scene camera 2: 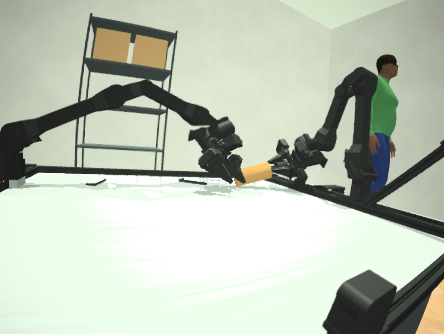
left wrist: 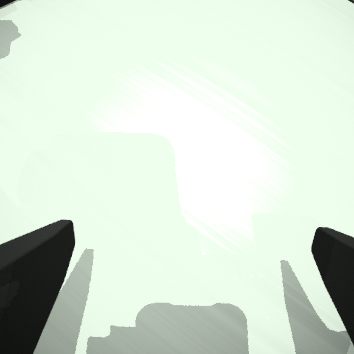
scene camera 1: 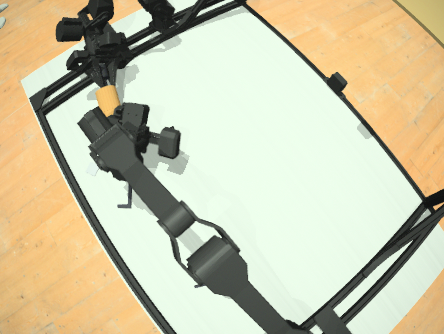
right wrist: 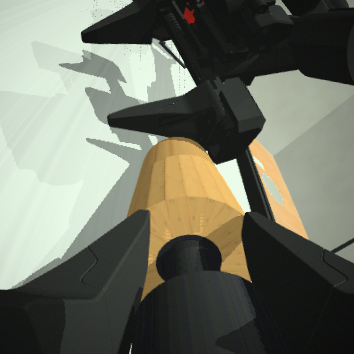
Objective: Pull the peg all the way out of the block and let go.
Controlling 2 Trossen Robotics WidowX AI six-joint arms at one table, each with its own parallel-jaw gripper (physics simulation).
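A wooden block, a tan cylinder, is held tilted low over the white table near its far left corner. A dark peg sits in the hole in its end. My right gripper is shut on the peg's thick end; the peg is hidden in both scene views. My left gripper is open wide and empty. It stands at the block's other end with its fingers pointing down, and its wrist view shows only table between them.
A shelf rack with cardboard boxes stands behind the table. A person in a green shirt stands at the right. Small dark bars lie on the table. A dark camera body sits at the table's edge.
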